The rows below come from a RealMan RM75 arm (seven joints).
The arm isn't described. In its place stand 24 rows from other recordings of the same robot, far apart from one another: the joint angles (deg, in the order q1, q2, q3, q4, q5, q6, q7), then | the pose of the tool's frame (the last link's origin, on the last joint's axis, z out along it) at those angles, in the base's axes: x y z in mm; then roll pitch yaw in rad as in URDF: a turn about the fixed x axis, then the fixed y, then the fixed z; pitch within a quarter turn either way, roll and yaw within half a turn.
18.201 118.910 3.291 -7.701 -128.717 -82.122 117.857 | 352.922 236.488 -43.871 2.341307 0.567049 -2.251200
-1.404 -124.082 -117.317 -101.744 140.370 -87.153 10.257 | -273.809 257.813 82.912 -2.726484 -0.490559 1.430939
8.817 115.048 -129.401 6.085 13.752 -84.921 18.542 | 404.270 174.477 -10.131 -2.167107 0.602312 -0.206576
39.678 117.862 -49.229 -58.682 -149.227 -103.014 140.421 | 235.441 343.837 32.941 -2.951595 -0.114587 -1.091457
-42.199 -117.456 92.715 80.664 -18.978 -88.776 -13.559 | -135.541 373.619 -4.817 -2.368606 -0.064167 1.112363
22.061 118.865 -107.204 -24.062 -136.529 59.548 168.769 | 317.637 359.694 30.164 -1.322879 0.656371 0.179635
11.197 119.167 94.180 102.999 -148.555 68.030 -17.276 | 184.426 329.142 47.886 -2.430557 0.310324 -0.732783
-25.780 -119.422 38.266 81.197 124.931 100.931 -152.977 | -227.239 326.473 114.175 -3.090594 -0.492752 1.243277
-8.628 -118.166 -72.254 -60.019 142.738 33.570 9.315 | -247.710 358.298 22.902 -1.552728 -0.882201 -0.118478
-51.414 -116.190 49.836 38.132 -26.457 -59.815 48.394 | -230.071 451.957 11.267 -2.544671 -0.108993 0.796213
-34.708 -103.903 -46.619 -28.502 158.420 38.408 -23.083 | -266.030 412.593 -7.884 -2.222685 -0.522255 0.112499
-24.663 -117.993 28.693 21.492 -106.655 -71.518 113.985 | -332.726 347.799 60.714 -2.125922 -1.199874 0.215901
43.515 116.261 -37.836 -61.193 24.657 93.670 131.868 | 240.342 389.069 80.844 2.738313 -0.087535 2.193940
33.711 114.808 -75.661 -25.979 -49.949 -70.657 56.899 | 203.430 389.703 3.536 -2.500641 0.907973 -0.000884
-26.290 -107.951 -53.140 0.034 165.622 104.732 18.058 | -294.639 288.992 57.535 -1.849429 -0.098741 -0.809133
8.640 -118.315 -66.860 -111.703 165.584 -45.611 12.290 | -175.815 265.906 -3.714 -2.298924 -0.279055 0.511496
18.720 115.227 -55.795 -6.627 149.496 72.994 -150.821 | 380.559 298.767 52.926 -1.591753 0.896121 0.098899
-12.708 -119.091 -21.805 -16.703 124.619 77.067 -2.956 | -317.007 237.004 -66.582 -1.924679 -0.769205 -0.048129
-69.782 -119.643 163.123 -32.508 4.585 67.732 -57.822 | -187.538 454.385 -9.377 -2.694009 0.065952 -0.004961
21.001 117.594 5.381 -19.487 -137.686 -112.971 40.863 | 311.523 218.901 10.749 -2.665646 0.882737 -0.033642
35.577 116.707 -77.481 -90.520 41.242 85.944 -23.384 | 109.201 368.799 38.050 -2.689403 0.097214 -0.635238
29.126 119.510 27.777 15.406 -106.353 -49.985 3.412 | 318.741 343.637 -67.255 -1.959765 0.776008 -0.309180
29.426 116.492 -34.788 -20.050 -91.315 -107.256 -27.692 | 239.065 300.109 25.498 -2.047709 -0.106179 1.207036
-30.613 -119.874 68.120 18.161 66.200 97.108 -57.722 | -201.211 299.337 -37.156 -3.083143 -1.046963 0.256554
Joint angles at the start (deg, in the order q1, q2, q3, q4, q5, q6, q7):
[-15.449 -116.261 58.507 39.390 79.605 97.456 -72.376]
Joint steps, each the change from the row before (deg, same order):
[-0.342 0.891 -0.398 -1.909 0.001 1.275 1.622]
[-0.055 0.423 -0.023 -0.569 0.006 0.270 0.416]
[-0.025 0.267 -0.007 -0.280 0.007 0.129 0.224]
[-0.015 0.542 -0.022 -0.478 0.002 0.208 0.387]
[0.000 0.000 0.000 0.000 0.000 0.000 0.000]
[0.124 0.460 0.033 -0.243 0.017 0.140 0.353]
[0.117 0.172 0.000 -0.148 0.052 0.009 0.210]
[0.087 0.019 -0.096 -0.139 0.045 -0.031 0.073]
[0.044 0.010 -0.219 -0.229 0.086 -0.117 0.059]
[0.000 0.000 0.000 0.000 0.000 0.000 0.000]
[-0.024 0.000 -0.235 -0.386 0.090 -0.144 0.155]
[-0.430 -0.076 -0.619 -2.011 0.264 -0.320 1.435]
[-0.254 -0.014 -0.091 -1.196 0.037 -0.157 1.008]
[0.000 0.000 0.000 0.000 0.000 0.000 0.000]
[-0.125 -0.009 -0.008 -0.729 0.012 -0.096 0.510]
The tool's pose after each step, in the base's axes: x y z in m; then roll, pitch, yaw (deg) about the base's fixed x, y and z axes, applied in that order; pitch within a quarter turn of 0, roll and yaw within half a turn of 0. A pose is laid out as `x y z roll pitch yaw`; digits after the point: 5 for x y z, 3 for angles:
-0.26789 0.27162 0.03052 -169.550 -50.595 16.091
-0.26993 0.27093 0.03193 -169.438 -50.401 15.929
-0.27114 0.27064 0.03295 -169.316 -50.246 15.789
-0.27365 0.27014 0.03527 -169.003 -49.918 15.510
-0.27365 0.27014 0.03527 -169.003 -49.918 15.510
-0.27609 0.26929 0.03741 -168.612 -49.540 15.180
-0.27757 0.26859 0.03803 -168.411 -49.349 15.116
-0.27852 0.26809 0.03804 -168.324 -49.353 15.259
-0.27972 0.26792 0.03807 -168.148 -49.384 15.482
-0.27972 0.26792 0.03807 -168.148 -49.384 15.482
-0.28094 0.26789 0.03773 -167.969 -49.445 15.721
-0.28403 0.26774 0.03423 -167.342 -49.730 15.931
-0.28547 0.26736 0.03173 -167.045 -49.813 15.887
-0.28547 0.26736 0.03173 -167.045 -49.813 15.887
-0.28641 0.26690 0.03008 -167.037 -49.869 16.069

